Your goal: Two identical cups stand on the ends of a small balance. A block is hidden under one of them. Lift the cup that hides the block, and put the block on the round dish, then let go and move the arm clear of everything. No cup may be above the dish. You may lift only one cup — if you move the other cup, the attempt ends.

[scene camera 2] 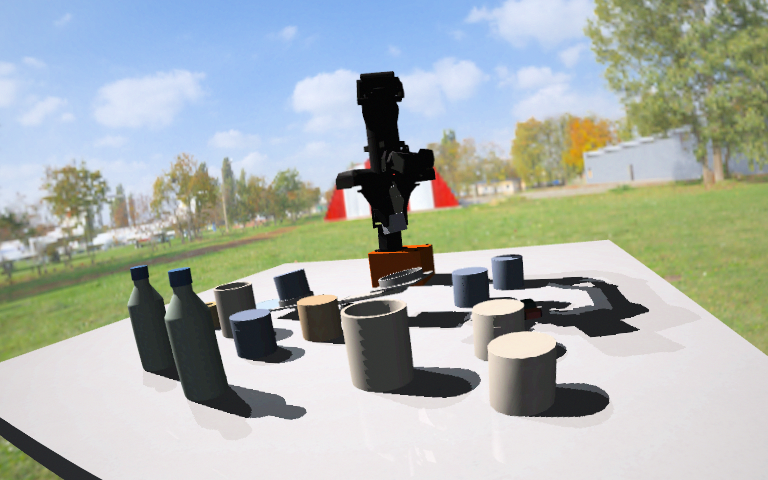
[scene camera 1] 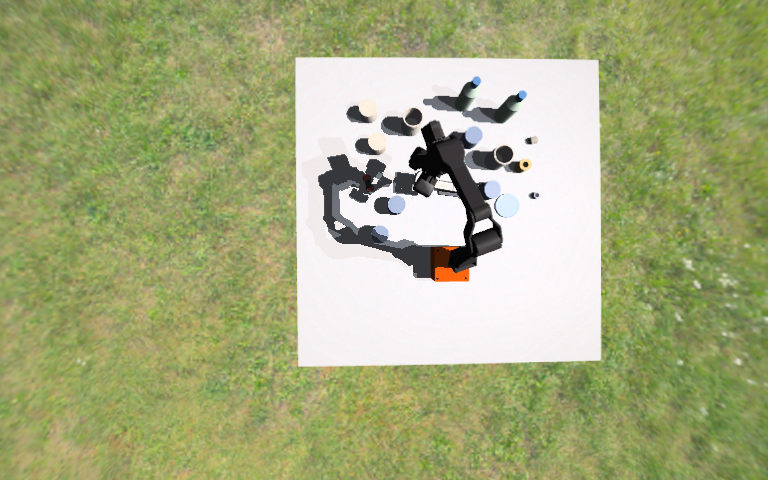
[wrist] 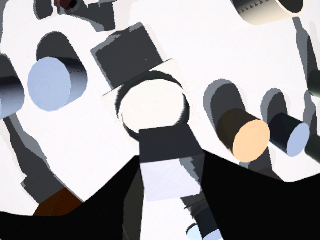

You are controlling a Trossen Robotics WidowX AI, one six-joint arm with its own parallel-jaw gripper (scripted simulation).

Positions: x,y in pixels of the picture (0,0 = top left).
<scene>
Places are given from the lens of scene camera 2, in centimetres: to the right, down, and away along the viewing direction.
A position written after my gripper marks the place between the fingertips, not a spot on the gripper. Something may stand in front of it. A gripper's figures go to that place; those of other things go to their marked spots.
my gripper (scene camera 2: 393,225): 2, -2, 72
dark blue cup (scene camera 2: 290,285): -19, 9, 82
</scene>
